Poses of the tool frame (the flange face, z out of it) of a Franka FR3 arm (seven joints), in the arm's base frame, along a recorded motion.
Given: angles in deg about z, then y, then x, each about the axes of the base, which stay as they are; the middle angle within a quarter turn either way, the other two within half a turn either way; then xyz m.
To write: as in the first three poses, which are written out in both.
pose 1, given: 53.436, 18.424, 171.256, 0.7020, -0.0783, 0.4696
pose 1, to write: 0.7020, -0.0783, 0.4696, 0.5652, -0.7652, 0.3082, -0.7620, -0.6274, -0.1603
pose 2, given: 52.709, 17.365, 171.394, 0.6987, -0.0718, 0.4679
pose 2, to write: 0.6987, -0.0718, 0.4679, 0.5782, -0.7596, 0.2978, -0.7593, -0.6346, -0.1441
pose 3, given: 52.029, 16.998, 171.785, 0.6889, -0.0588, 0.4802
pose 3, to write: 0.6889, -0.0588, 0.4802, 0.5884, -0.7545, 0.2907, -0.7539, -0.6419, -0.1402
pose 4, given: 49.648, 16.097, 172.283, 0.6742, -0.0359, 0.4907
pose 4, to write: 0.6742, -0.0359, 0.4907, 0.6221, -0.7311, 0.2802, -0.7322, -0.6700, -0.1224
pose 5, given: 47.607, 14.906, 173.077, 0.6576, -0.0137, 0.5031
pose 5, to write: 0.6576, -0.0137, 0.5031, 0.6515, -0.7122, 0.2612, -0.7137, -0.6922, -0.1073
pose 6, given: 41.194, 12.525, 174.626, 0.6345, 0.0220, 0.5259
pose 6, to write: 0.6345, 0.0220, 0.5259, 0.7346, -0.6404, 0.2242, -0.6429, -0.7626, -0.0717
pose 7, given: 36.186, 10.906, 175.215, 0.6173, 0.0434, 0.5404
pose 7, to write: 0.6173, 0.0434, 0.5404, 0.7925, -0.5756, 0.2014, -0.5797, -0.8136, -0.0440
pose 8, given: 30.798, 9.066, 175.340, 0.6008, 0.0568, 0.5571
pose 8, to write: 0.6008, 0.0568, 0.5571, 0.8482, -0.4993, 0.1765, -0.5056, -0.8627, -0.0106
